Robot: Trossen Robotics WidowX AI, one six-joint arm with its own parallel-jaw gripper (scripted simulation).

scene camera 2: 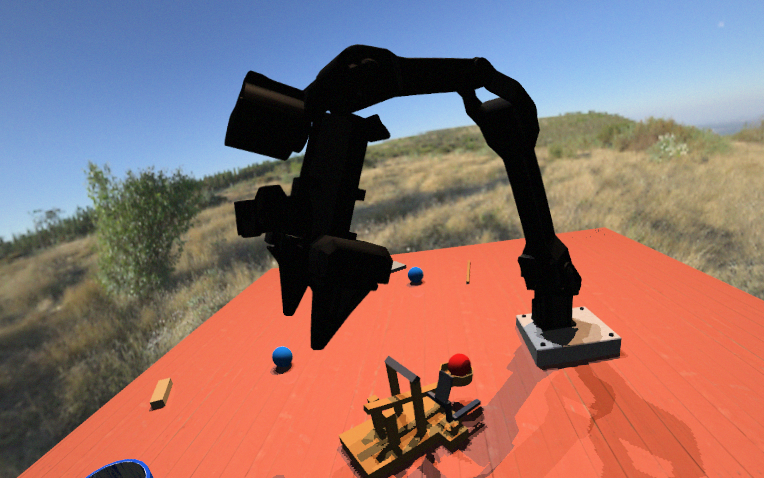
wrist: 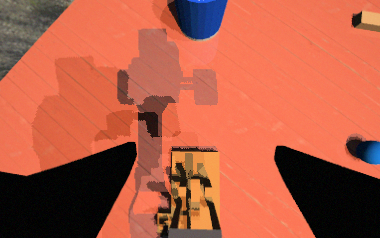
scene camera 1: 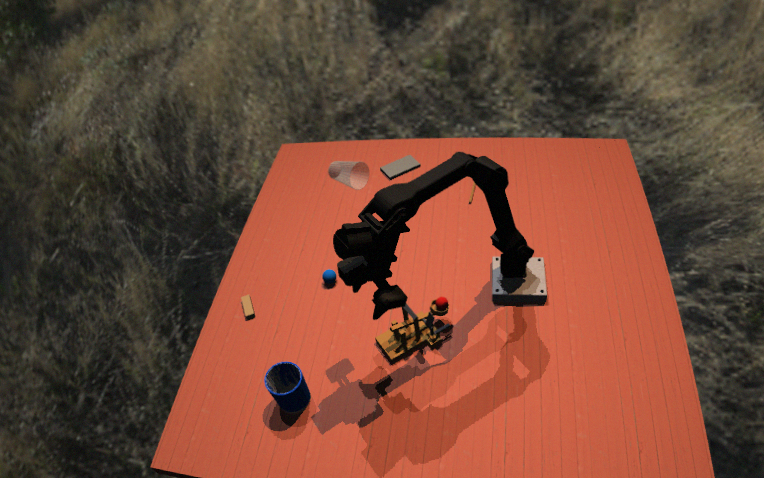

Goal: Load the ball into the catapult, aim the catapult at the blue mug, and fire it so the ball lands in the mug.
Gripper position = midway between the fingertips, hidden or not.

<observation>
My gripper (scene camera 2: 300,330) is open and holds nothing. Further things: a wooden catapult (scene camera 1: 401,339) and a blue mug (scene camera 1: 285,381).
My gripper also shows in the wrist view (wrist: 204,150) and in scene camera 1 (scene camera 1: 365,305).
</observation>
